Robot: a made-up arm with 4 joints. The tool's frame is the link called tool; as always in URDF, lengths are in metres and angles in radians. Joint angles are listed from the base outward. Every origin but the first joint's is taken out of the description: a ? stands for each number. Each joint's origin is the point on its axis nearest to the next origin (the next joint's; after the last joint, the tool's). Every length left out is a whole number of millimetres.
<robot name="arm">
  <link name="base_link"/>
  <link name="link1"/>
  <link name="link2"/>
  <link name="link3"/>
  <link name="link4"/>
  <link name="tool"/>
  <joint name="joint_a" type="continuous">
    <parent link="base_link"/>
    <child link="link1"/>
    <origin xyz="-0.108 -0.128 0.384" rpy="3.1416 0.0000 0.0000"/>
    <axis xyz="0 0 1"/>
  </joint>
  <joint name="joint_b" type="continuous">
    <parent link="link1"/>
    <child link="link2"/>
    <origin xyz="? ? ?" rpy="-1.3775 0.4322 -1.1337"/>
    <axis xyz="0 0 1"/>
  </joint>
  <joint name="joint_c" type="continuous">
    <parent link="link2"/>
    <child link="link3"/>
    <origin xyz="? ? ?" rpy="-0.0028 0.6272 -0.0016"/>
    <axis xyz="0 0 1"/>
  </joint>
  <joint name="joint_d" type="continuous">
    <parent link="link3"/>
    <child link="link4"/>
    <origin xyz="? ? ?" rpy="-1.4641 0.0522 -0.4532"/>
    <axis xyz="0 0 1"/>
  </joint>
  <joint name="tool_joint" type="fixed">
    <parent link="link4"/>
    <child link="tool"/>
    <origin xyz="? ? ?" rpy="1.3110 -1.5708 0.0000"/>
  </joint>
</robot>
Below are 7 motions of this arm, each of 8 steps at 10 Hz.
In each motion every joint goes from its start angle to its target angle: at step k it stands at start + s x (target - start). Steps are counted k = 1, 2, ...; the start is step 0. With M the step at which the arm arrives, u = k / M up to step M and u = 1 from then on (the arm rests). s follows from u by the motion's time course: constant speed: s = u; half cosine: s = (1 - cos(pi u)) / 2; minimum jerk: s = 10 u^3 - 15 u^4 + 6 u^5.
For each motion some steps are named. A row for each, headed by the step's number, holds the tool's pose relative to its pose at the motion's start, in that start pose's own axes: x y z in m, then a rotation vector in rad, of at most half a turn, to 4 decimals.
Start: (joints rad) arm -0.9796 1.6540 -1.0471 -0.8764
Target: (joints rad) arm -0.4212 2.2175 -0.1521 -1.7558
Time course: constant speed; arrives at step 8
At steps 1, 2, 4, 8:
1: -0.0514 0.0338 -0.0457 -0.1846 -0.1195 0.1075
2: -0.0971 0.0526 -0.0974 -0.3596 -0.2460 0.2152
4: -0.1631 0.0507 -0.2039 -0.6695 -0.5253 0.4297
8: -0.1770 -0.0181 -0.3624 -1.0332 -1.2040 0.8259

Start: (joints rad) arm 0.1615 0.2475 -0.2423 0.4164
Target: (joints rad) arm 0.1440 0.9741 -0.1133 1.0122
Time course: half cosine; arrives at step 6
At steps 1, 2, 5, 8:
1: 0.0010 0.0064 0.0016 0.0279 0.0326 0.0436
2: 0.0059 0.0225 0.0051 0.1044 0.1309 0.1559
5: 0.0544 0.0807 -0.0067 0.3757 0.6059 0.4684
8: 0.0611 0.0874 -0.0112 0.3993 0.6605 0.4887

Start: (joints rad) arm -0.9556 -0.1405 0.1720 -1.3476
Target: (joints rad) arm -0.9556 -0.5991 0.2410 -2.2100
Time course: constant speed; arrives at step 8
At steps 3, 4, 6, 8:
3: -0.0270 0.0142 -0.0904 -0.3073 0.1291 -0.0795
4: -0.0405 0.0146 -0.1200 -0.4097 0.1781 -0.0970
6: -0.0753 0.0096 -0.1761 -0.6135 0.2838 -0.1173
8: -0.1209 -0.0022 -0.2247 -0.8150 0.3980 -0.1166

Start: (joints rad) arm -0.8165 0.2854 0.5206 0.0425
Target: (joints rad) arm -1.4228 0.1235 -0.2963 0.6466
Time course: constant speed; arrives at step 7
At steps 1, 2, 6, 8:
1: 0.0240 -0.0145 0.0037 0.1380 -0.0527 -0.1283
2: 0.0453 -0.0376 0.0085 0.2842 -0.1076 -0.2530
6: 0.0865 -0.1981 -0.0031 0.9252 -0.3363 -0.7248
8: 0.0849 -0.2468 -0.0227 1.0928 -0.3922 -0.8400

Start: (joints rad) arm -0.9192 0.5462 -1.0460 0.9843
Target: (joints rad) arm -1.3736 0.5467 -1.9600 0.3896
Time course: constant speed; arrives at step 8
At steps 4, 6, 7, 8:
4: 0.1580 -0.0069 -0.0861 -0.1814 -0.1081 -0.4059
6: 0.2454 -0.0366 -0.1323 -0.2891 -0.0910 -0.6291
7: 0.2873 -0.0592 -0.1574 -0.3465 -0.0642 -0.7420
8: 0.3265 -0.0867 -0.1844 -0.4062 -0.0254 -0.8544

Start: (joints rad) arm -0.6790 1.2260 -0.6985 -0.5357
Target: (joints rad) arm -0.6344 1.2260 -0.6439 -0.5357
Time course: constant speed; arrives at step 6
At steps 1, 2, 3, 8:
1: -0.0027 0.0001 -0.0020 -0.0052 -0.0019 0.0070
2: -0.0054 0.0001 -0.0040 -0.0103 -0.0038 0.0141
3: -0.0081 0.0002 -0.0060 -0.0154 -0.0056 0.0211
8: -0.0162 0.0000 -0.0118 -0.0304 -0.0109 0.0426

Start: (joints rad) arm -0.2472 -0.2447 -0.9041 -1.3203
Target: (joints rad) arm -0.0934 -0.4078 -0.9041 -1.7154
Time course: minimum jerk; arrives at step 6
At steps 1, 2, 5, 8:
1: 0.0013 -0.0011 -0.0045 -0.0136 0.0044 -0.0057
2: 0.0071 -0.0071 -0.0269 -0.0802 0.0269 -0.0331
5: 0.0201 -0.0481 -0.1257 -0.3602 0.1414 -0.1364
8: 0.0202 -0.0505 -0.1303 -0.3730 0.1474 -0.1406

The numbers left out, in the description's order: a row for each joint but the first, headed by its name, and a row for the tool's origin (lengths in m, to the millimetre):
joint_b: -0.071 -0.126 0.000
joint_c: 0.417 0.056 0.000
joint_d: -0.149 -0.033 0.000
tool: -0.252 -0.033 0.000

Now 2 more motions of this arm.
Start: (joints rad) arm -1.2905 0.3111 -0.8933 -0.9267
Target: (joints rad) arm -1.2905 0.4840 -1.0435 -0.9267
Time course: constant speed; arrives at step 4
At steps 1, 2, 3, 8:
1: 0.0006 0.0139 0.0088 -0.0250 0.0020 0.0045
2: 0.0007 0.0282 0.0173 -0.0502 0.0036 0.0082
3: 0.0002 0.0427 0.0253 -0.0755 0.0047 0.0111
8: -0.0009 0.0574 0.0330 -0.1009 0.0054 0.0131

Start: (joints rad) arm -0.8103 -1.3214 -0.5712 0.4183
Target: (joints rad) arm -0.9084 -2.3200 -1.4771 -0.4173
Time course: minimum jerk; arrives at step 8
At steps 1, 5, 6, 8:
1: 0.0064 -0.0029 -0.0007 -0.0086 -0.0093 -0.0278
5: 0.2170 -0.3935 -0.0015 -0.2600 0.0627 -1.3184
6: 0.1915 -0.5379 -0.0137 -0.2461 0.2227 -1.6089
8: 0.1564 -0.6222 -0.0280 -0.2153 0.3442 -1.7696

